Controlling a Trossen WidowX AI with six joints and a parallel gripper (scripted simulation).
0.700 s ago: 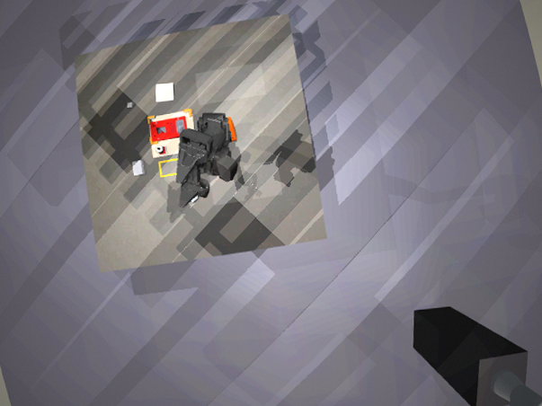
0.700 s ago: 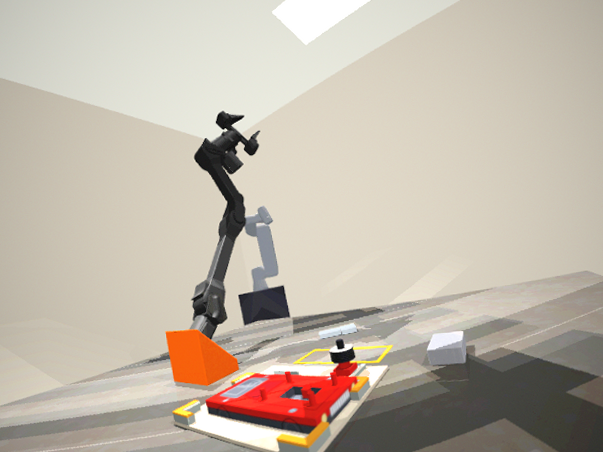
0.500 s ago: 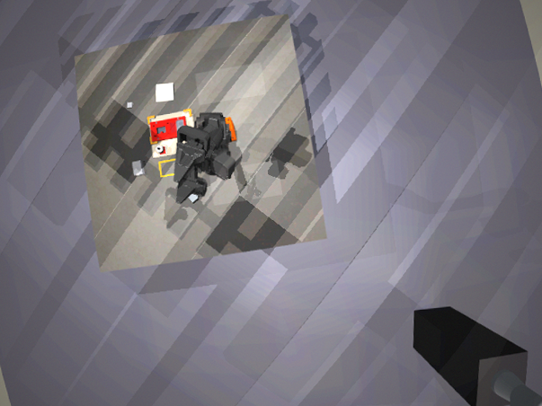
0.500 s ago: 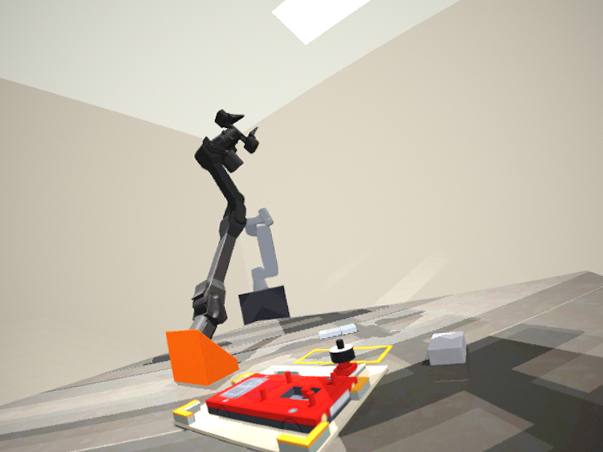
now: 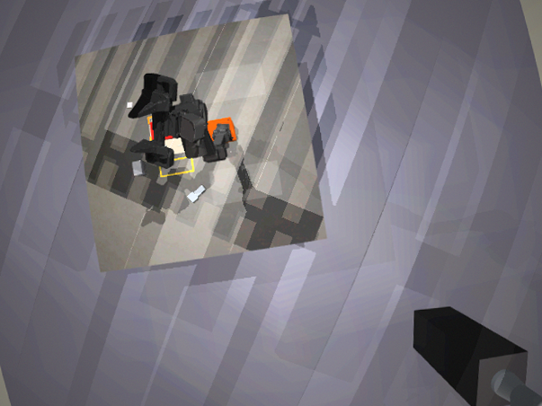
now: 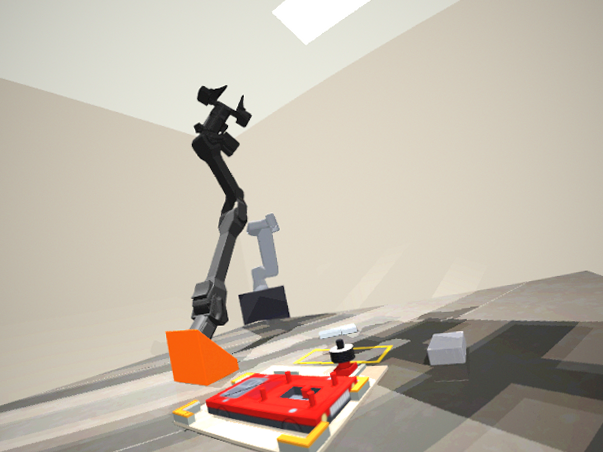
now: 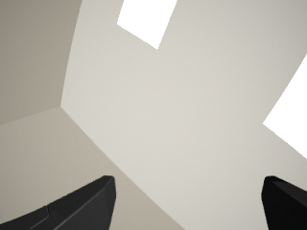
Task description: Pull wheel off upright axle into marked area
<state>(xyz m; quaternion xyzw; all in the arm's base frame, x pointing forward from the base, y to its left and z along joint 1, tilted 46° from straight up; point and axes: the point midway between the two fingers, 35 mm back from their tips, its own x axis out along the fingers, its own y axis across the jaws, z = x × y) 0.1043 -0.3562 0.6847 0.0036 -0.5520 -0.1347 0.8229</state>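
Now: the black wheel 80 cm below my gripper tip, 34 cm ahead of it and 18 cm to the right of it. Round my gripper tip: white square 84 cm below, 51 cm to the right, 32 cm ahead; upright axle 81 cm below, 34 cm ahead, 18 cm to the right.
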